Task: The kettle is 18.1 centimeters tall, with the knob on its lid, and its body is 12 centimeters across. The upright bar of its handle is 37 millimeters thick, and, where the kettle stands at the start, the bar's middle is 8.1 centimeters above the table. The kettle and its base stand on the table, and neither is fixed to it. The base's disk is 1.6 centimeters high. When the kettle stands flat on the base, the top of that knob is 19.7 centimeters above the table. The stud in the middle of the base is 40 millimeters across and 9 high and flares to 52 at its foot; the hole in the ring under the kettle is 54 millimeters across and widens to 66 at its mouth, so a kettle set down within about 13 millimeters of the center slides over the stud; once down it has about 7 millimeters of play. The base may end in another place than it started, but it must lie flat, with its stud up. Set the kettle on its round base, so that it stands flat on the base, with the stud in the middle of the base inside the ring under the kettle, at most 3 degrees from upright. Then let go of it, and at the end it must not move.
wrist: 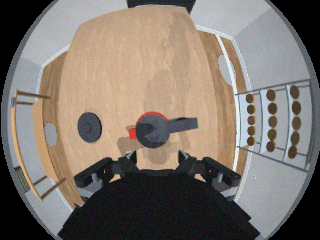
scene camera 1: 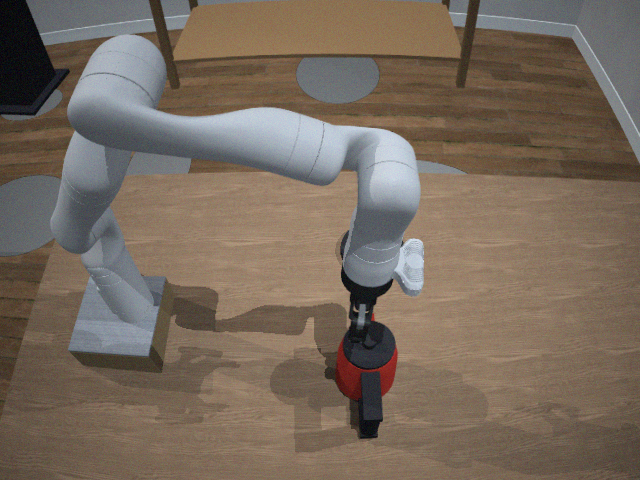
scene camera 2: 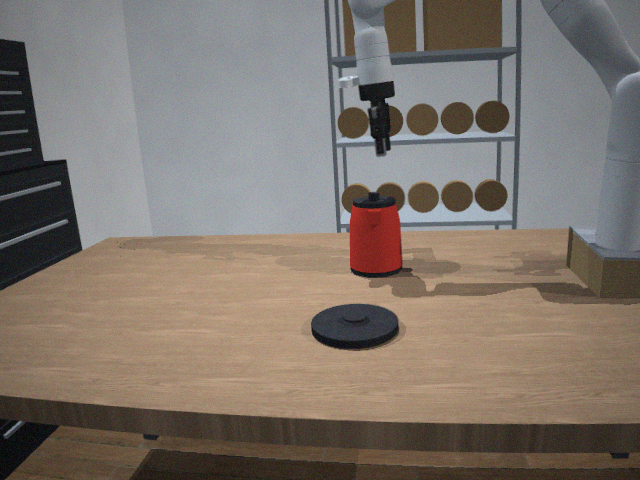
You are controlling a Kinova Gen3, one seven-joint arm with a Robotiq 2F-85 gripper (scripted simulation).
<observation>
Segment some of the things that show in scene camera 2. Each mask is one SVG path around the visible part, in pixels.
My gripper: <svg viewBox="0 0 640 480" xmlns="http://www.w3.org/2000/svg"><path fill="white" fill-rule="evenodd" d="M394 81L358 86L360 100L371 101L368 115L371 137L374 139L377 157L386 156L386 151L391 149L390 135L388 134L391 129L389 104L385 103L385 98L394 97Z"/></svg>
A red kettle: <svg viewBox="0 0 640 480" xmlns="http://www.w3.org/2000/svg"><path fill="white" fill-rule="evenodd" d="M369 192L369 196L353 200L350 217L350 268L358 276L367 278L388 277L398 274L402 269L400 218L395 198L381 196L379 192Z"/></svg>
</observation>
